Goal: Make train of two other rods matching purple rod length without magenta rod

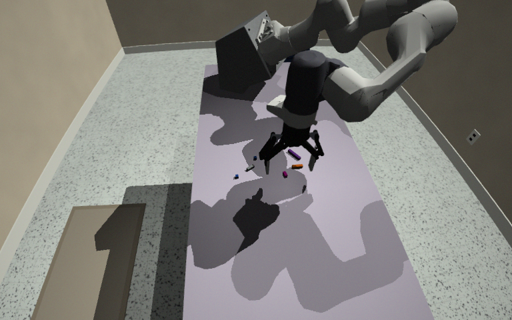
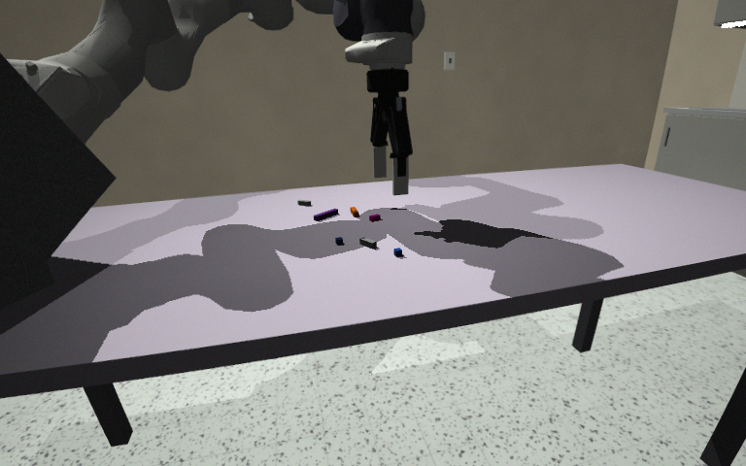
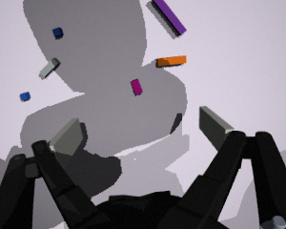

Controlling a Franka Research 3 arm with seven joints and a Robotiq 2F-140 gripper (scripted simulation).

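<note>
The magenta rod lies 30 mm behind my hand, 10 mm to the right of it and 70 mm below it. From my hand the other things lie so: purple rod: 130 mm behind, 30 mm to the left, 70 mm below; then orange rod: 70 mm behind, 40 mm to the left, 70 mm below.
</note>
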